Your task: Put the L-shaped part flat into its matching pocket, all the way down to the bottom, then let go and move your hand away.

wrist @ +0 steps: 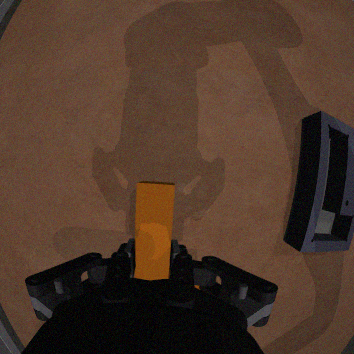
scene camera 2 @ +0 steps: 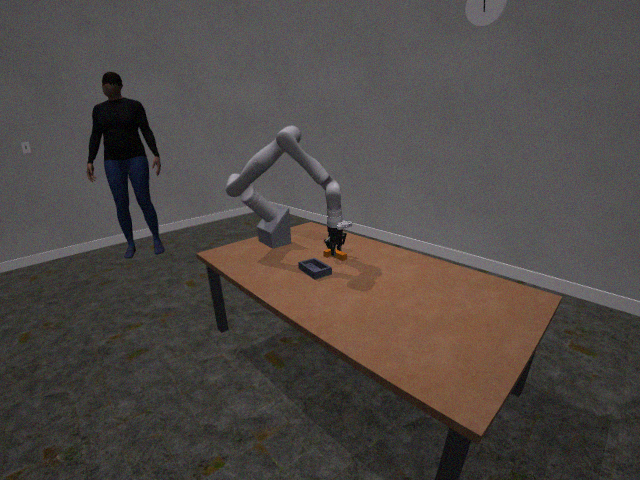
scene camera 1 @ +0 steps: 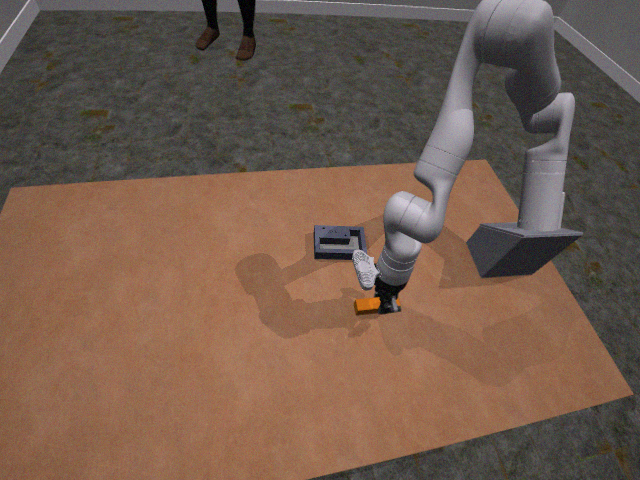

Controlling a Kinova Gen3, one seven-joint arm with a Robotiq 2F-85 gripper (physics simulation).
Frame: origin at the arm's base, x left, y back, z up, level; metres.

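Where they show: gripper, fingertip midpoint: point(wrist: 152, 248) point(scene camera 2: 336, 254) point(scene camera 1: 379, 305); arm's base, link origin: point(scene camera 2: 271, 215) point(scene camera 1: 536, 228).
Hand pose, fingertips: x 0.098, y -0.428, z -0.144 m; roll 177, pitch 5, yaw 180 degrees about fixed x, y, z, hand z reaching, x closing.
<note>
Things, the pixels of their centre, and the offset from my fingertips. Level surfaces: height alone.
- orange L-shaped part, body centre: point(wrist: 169, 243) point(scene camera 1: 375, 299) point(scene camera 2: 335, 255) dx -0.016, dy -0.007, dz +0.003 m
- dark blue-grey block, body centre: point(wrist: 331, 186) point(scene camera 1: 339, 242) point(scene camera 2: 314, 268) dx -0.196, dy -0.063, dz +0.007 m
- light pocket floor, surface height: dz -0.007 m
- brown table, surface height: dz -0.012 m
The orange L-shaped part point(scene camera 1: 366, 305) point(scene camera 2: 341, 255) point(wrist: 156, 205) lies flat at table level; whether it touches the table I cannot tell. My gripper point(scene camera 1: 390, 308) point(scene camera 2: 333, 252) point(wrist: 152, 248) points down and is shut on its long arm, one finger on each side. In the wrist view the long arm points straight ahead, and the short arm is mostly hidden under the gripper, with a sliver at the right finger. The dark blue-grey block point(scene camera 1: 336, 254) point(scene camera 2: 323, 273) point(wrist: 322, 175) with the L-shaped pocket stands apart from the part. The light pocket floor point(scene camera 1: 354, 242) point(wrist: 325, 222) partly shows.
The block is behind and left of the gripper in the first scene view, and at the right edge of the wrist view. The robot's grey base point(scene camera 1: 516, 255) point(scene camera 2: 276, 232) stands at the edge of the brown table point(scene camera 1: 155, 335) point(scene camera 2: 439, 320). A person point(scene camera 2: 124, 129) stands beyond it.
</note>
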